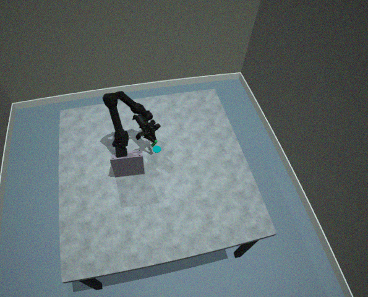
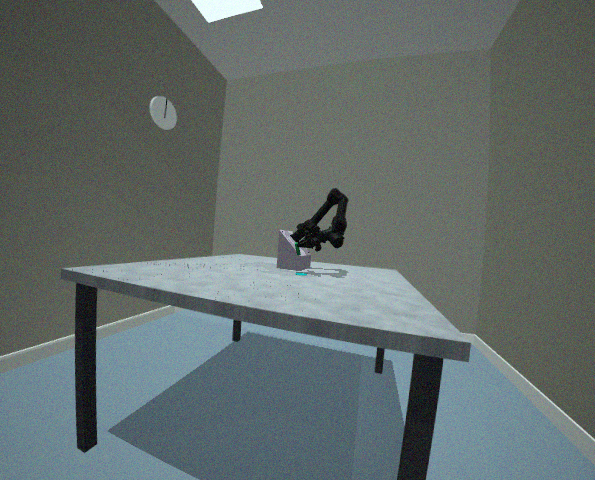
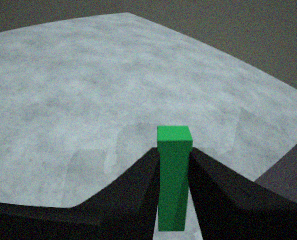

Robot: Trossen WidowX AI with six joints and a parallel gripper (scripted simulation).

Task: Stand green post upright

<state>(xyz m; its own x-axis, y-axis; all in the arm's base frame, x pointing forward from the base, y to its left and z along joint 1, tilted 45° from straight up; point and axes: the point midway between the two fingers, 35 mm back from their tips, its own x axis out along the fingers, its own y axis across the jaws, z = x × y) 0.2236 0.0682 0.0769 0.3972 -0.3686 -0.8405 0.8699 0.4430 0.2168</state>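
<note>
My gripper tip is 20 mm short of the cyan circle, 40 mm to the right of it and 140 mm above it. The rest, counted from my gripper tip: green post (10 mm behind, 20 mm below).
</note>
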